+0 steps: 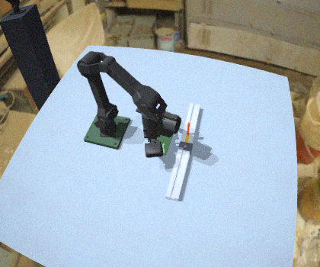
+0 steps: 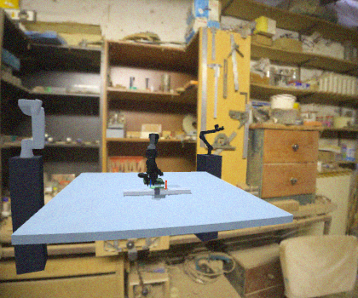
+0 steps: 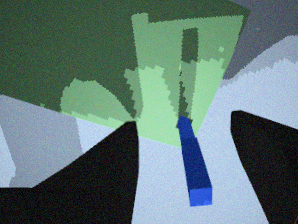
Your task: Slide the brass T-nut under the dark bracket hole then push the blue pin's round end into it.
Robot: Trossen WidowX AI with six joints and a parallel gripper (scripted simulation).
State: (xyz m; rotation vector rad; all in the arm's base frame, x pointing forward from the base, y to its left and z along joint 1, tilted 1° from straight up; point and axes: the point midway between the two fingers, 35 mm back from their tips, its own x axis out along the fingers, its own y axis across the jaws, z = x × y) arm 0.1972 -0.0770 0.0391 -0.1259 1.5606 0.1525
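The green tray is 10 mm ahead of my gripper tip, 20 mm to the left of it and 20 mm below it. From my gripper tip the other things lie so: aluminum rail 130 mm ahead; blue pin right at my gripper tip.
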